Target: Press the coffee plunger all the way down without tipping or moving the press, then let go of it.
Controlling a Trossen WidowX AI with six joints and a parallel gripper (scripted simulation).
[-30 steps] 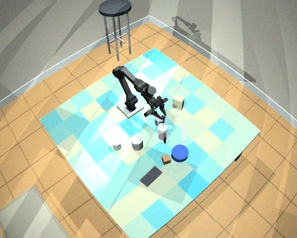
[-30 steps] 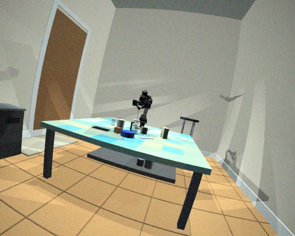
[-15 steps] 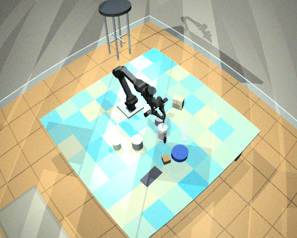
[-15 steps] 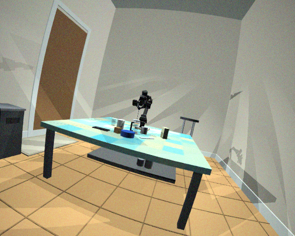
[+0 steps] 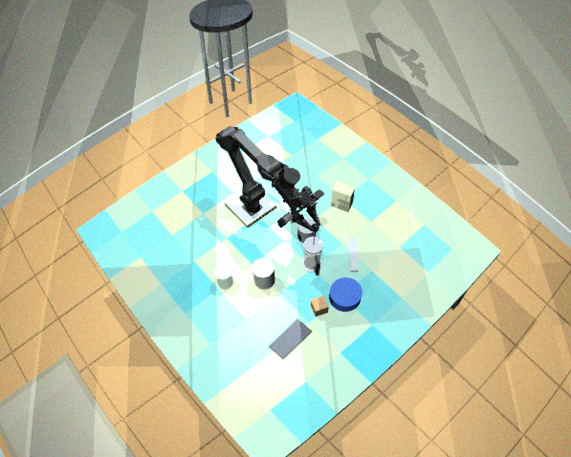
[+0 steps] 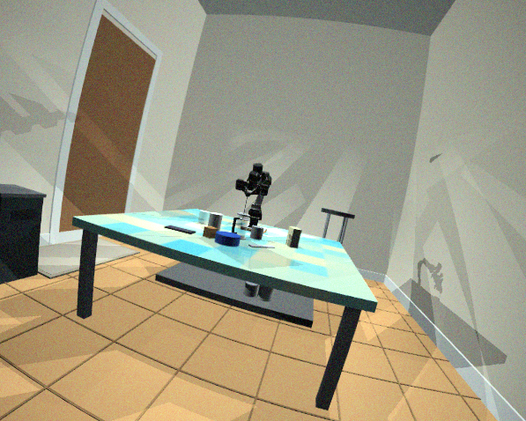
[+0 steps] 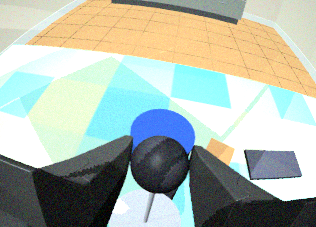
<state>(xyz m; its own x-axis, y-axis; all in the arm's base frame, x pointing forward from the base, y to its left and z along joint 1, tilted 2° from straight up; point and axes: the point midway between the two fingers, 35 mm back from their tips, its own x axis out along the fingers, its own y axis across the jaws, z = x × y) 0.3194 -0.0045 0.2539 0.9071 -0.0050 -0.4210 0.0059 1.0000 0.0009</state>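
Right now my gripper tip is 1 cm to the left of the coffee press and 13 cm above it. Also, from my gripper tip: white strip: 7 cm ahead, 14 cm to the left, 25 cm below; then blue disc: 18 cm ahead, 1 cm to the right, 23 cm below; then orange cube: 14 cm ahead, 12 cm to the right, 23 cm below.
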